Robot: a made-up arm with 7 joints. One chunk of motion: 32 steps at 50 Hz.
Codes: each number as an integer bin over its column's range. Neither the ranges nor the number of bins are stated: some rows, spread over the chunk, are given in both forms.
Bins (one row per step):
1: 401 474 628 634 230 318 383
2: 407 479 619 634 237 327 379
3: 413 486 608 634 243 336 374
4: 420 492 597 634 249 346 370
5: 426 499 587 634 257 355 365
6: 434 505 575 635 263 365 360
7: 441 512 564 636 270 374 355
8: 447 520 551 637 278 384 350
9: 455 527 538 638 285 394 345
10: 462 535 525 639 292 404 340
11: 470 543 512 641 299 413 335
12: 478 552 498 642 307 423 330
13: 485 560 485 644 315 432 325
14: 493 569 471 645 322 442 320
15: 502 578 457 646 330 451 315
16: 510 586 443 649 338 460 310
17: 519 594 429 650 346 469 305
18: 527 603 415 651 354 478 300
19: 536 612 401 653 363 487 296
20: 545 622 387 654 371 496 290
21: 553 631 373 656 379 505 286
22: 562 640 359 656 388 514 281
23: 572 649 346 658 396 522 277
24: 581 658 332 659 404 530 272
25: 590 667 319 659 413 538 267
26: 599 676 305 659 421 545 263
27: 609 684 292 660 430 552 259
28: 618 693 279 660 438 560 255
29: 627 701 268 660 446 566 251
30: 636 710 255 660 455 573 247
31: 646 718 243 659 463 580 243
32: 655 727 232 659 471 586 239
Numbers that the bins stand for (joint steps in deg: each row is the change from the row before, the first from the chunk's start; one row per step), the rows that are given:
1: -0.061 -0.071 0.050 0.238 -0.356 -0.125 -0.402
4: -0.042 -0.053 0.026 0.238 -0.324 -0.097 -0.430
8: -0.016 -0.024 -0.010 0.243 -0.275 -0.059 -0.473
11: 0.006 -0.001 -0.040 0.248 -0.240 -0.031 -0.506
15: 0.037 0.034 -0.083 0.255 -0.188 0.007 -0.549
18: 0.062 0.060 -0.116 0.262 -0.148 0.034 -0.581
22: 0.096 0.097 -0.160 0.269 -0.091 0.069 -0.622
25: 0.123 0.124 -0.191 0.274 -0.050 0.093 -0.653
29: 0.159 0.159 -0.231 0.275 0.006 0.121 -0.687
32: 0.186 0.185 -0.259 0.274 0.047 0.141 -0.713
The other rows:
2: -0.055 -0.066 0.043 0.238 -0.344 -0.116 -0.411
3: -0.049 -0.059 0.035 0.238 -0.334 -0.107 -0.421
5: -0.036 -0.046 0.018 0.238 -0.310 -0.088 -0.441
6: -0.029 -0.039 0.009 0.240 -0.300 -0.078 -0.452
7: -0.022 -0.032 0.000 0.241 -0.289 -0.069 -0.462
9: -0.008 -0.017 -0.020 0.244 -0.264 -0.050 -0.484
10: -0.001 -0.009 -0.030 0.245 -0.252 -0.040 -0.495
12: 0.014 0.008 -0.051 0.250 -0.227 -0.021 -0.516
13: 0.021 0.016 -0.061 0.253 -0.213 -0.012 -0.527
14: 0.029 0.025 -0.072 0.254 -0.202 -0.002 -0.538
16: 0.045 0.042 -0.094 0.260 -0.175 0.016 -0.560
17: 0.054 0.051 -0.105 0.261 -0.162 0.025 -0.571
19: 0.070 0.069 -0.127 0.265 -0.133 0.043 -0.590
20: 0.079 0.079 -0.138 0.267 -0.120 0.052 -0.603
21: 0.087 0.088 -0.149 0.269 -0.106 0.060 -0.612
23: 0.105 0.106 -0.170 0.272 -0.078 0.077 -0.631
24: 0.114 0.115 -0.181 0.274 -0.065 0.085 -0.642
26: 0.132 0.133 -0.202 0.274 -0.036 0.100 -0.661
27: 0.141 0.142 -0.212 0.275 -0.021 0.107 -0.670
28: 0.150 0.151 -0.222 0.275 -0.008 0.115 -0.679
30: 0.168 0.168 -0.241 0.275 0.021 0.128 -0.696
31: 0.177 0.176 -0.250 0.274 0.034 0.135 -0.705

